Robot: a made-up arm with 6 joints.
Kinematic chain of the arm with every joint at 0, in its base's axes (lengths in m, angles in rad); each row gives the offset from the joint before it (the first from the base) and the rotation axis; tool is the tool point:
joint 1: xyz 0 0 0.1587 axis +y
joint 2: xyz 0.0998 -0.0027 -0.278 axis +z
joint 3: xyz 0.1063 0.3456 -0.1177 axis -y
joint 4: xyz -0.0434 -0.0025 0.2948 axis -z
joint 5: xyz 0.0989 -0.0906 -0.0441 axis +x
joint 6: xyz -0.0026 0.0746 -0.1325 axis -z
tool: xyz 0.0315 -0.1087 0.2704
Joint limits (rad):
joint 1: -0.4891..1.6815
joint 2: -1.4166..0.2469
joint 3: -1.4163..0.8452
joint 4: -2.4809..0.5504
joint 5: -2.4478..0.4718
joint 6: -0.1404..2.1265
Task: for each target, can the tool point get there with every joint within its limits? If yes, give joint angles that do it. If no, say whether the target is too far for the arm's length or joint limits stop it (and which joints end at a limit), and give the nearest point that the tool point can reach.
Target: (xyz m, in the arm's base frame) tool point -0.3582 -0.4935 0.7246
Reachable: no: joint limits stop it (at a limit: joint 1, joint 2, joint 3, joint 4, joint 5) | nearest point -0.2049 0.0948 0.3340 | short by 0.723 m
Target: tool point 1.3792 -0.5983 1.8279
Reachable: no: too far | nearest point 0.6827 -0.1975 0.4126 | short by 1.628 m
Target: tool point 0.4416 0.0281 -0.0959
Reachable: yes | joints 0.1001 -0.9990 -0.7084 -1.9609 -1.8560 1.4378
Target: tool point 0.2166 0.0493 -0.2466
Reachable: yes | joints 0.9433 -1.2277 -0.0899 -1.3044 -0.8973 1.2504
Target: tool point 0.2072 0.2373 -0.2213
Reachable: yes | joints 0.3680 -0.6489 0.2740 -1.8993 -2.1471 1.6751
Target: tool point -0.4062 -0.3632 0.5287
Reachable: no: joint limits stop it (at a limit: joint 1, joint 2, joint 3, joint 4, joint 5) | nearest point -0.2009 0.0886 0.3255 | short by 0.536 m
